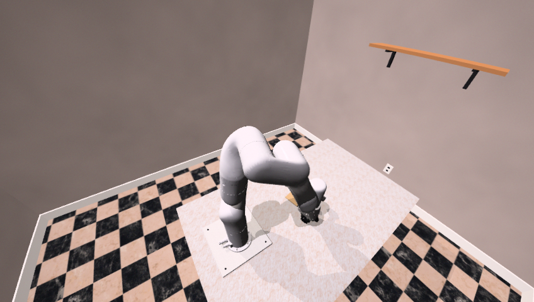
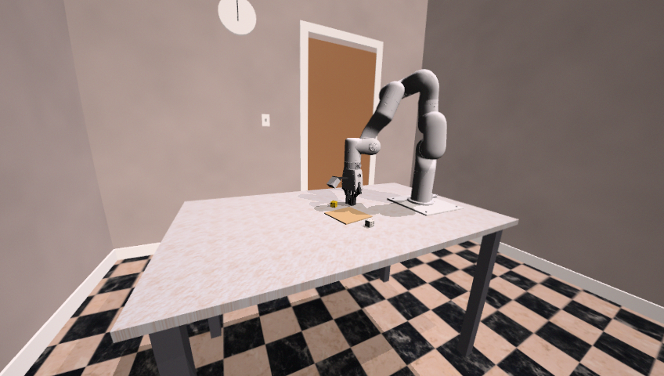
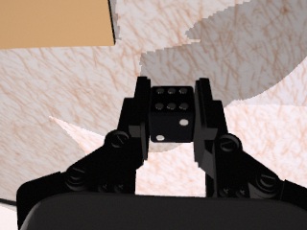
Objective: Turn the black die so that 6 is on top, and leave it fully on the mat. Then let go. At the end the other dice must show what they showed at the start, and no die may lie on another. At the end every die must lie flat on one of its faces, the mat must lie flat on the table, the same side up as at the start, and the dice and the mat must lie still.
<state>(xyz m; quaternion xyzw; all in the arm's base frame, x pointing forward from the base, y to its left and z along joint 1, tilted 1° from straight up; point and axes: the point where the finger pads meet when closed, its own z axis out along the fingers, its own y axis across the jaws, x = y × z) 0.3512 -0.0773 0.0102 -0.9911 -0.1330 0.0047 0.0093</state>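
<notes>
Now: the black die 1 cm below my hand. The rest, counted from my hand: white die (25 cm to the left, 5 cm ahead, 1 cm below); then tan mat (12 cm to the left, 7 cm ahead, 2 cm below); then yellow die (9 cm ahead, 1 cm to the left, 1 cm below).
</notes>
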